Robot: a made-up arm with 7 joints. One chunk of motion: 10 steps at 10 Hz.
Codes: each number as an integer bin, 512 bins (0 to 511) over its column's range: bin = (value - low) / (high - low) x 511, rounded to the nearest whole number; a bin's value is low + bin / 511 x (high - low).
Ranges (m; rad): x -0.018..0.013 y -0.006..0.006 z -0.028..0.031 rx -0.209..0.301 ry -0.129..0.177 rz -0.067..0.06
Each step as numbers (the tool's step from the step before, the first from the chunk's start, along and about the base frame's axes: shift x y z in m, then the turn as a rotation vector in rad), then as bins.
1 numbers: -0.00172 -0.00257 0.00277 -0.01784 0.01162 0.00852
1 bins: 268 146 266 192 235 304
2 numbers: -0.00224 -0.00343 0.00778 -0.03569 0.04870 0.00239
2 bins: 260 109 310 174 297 279
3 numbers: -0.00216 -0.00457 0.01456 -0.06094 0.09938 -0.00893
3 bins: 261 61 369 148 381 234
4 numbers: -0.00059 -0.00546 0.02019 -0.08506 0.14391 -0.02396
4 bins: 287 23 417 124 456 173
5 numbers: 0.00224 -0.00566 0.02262 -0.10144 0.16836 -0.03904
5 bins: 334 14 438 108 497 113
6 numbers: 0.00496 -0.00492 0.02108 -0.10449 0.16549 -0.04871
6 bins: 378 46 425 105 492 74
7 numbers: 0.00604 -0.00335 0.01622 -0.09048 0.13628 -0.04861
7 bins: 396 113 383 119 443 74
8 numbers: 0.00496 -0.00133 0.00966 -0.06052 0.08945 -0.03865
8 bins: 378 199 326 149 365 114
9 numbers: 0.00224 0.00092 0.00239 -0.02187 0.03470 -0.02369
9 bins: 334 295 263 187 273 174
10 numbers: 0.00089 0.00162 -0.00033 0.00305 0.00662 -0.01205
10 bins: 311 324 240 212 226 221
